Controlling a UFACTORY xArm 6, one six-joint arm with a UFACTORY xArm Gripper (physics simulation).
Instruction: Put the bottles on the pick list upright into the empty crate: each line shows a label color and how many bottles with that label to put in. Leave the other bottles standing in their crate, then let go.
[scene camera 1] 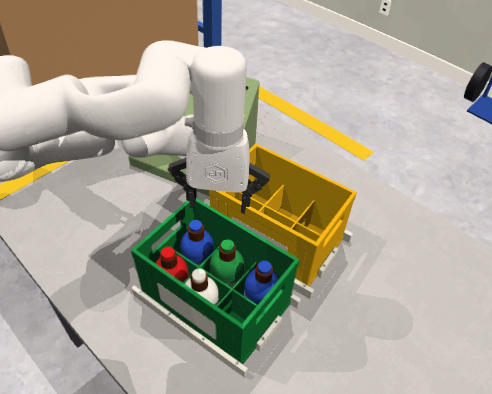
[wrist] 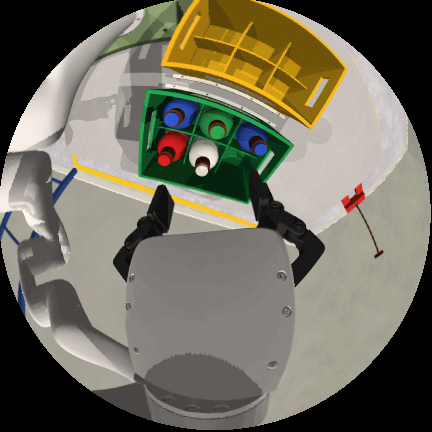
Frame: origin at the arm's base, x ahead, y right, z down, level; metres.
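Where they show: gripper, fingertip midpoint: (scene camera 1: 218,205) (wrist: 207,186).
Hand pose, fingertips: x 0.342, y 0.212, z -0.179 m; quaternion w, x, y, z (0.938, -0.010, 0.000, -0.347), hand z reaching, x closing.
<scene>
After its pixels a point has its place.
The green crate (scene camera 1: 257,330) {x 0.496, y 0.249, z 0.033 m} (wrist: 220,187) {x 0.429, y 0.308, z -0.036 m} holds several upright bottles: a blue bottle (scene camera 1: 196,247) {x 0.283, y 0.224, z -0.004 m} (wrist: 180,112) {x 0.271, y 0.192, z -0.033 m}, a green bottle (scene camera 1: 226,267) {x 0.364, y 0.211, z -0.004 m} (wrist: 217,119) {x 0.338, y 0.176, z -0.018 m}, another blue bottle (scene camera 1: 260,288) {x 0.447, y 0.195, z -0.005 m} (wrist: 250,137) {x 0.415, y 0.171, z -0.015 m}, a red bottle (scene camera 1: 172,266) {x 0.297, y 0.297, z -0.019 m} (wrist: 173,145) {x 0.285, y 0.273, z -0.009 m} and a white bottle (scene camera 1: 204,291) {x 0.380, y 0.284, z -0.010 m} (wrist: 204,152) {x 0.355, y 0.258, z -0.007 m}. Its near right compartment in the scene view is empty. The yellow crate (scene camera 1: 320,182) {x 0.355, y -0.090, z -0.043 m} (wrist: 285,30) beside it is divided and empty. My gripper (scene camera 1: 218,202) {x 0.342, y 0.212, z -0.179 m} (wrist: 207,186) {x 0.342, y 0.212, z -0.179 m} is open and empty, pointing down above the bottles. No readable pick list shows.
White rails (scene camera 1: 204,338) {x 0.419, y 0.321, z 0.085 m} run along the crates' bases. The green pedestal (scene camera 1: 251,117) {x 0.088, y -0.125, z -0.059 m} (wrist: 155,27) is behind my arm. The yellow crate stands close to the green one, with high walls. Part of a blue hand truck (scene camera 1: 482,106) shows at the far right.
</scene>
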